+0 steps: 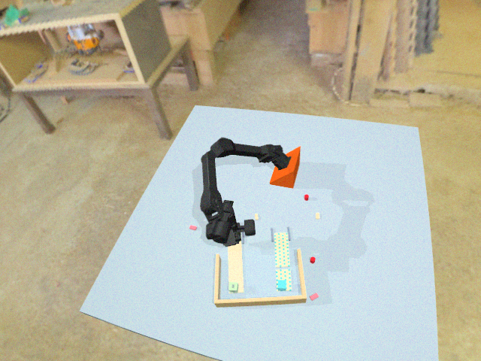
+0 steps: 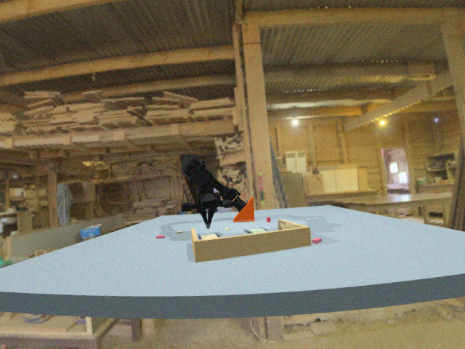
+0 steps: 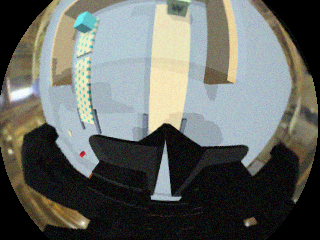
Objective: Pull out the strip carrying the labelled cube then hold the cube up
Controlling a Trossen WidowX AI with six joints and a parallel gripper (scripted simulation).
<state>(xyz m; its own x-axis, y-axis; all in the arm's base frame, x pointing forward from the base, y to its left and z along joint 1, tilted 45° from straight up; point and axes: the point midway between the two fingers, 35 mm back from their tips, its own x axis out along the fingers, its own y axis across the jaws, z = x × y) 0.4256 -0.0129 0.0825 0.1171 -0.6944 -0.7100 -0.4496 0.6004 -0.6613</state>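
The tan strip lies 8 cm ahead of my gripper tip, 4 cm to the left of it and 3 cm below it. The rest, counted from my gripper tip: green cube marked w: 18 cm ahead, 8 cm to the left, 1 cm below; tan chip: 28 cm to the left, 24 cm behind, 3 cm below.
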